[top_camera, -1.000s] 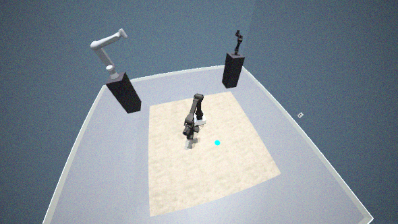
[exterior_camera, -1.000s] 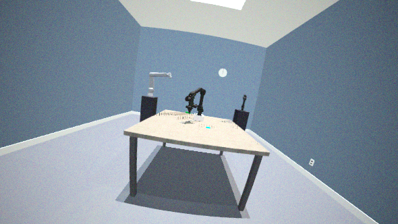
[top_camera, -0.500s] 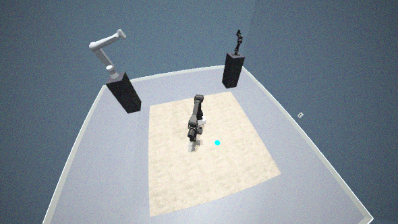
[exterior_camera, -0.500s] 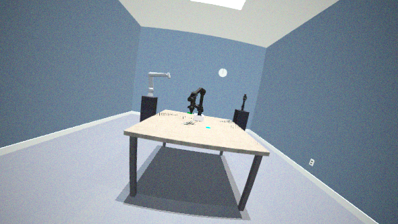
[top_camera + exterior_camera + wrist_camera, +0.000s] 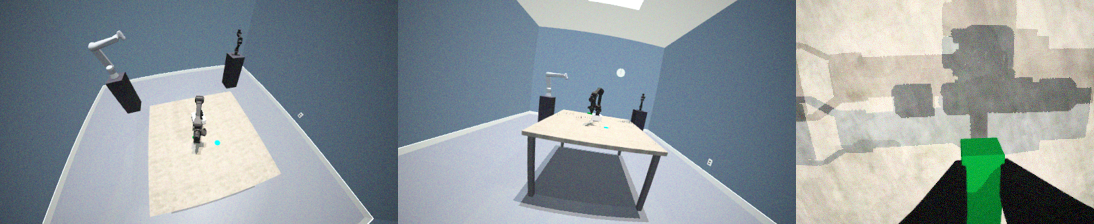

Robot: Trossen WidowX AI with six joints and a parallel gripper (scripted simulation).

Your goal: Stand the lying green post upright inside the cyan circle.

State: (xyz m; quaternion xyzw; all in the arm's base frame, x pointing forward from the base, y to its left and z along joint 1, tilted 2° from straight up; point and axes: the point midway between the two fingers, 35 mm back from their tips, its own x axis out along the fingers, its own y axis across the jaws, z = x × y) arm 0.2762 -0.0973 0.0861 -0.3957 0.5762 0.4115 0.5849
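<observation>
Now: gripper tip 60 mm short of the cyan patch, 210 mm to the right of it and 140 mm above it. The rest, counted from my gripper tip: green post: 10 mm behind, 20 mm to the right.
</observation>
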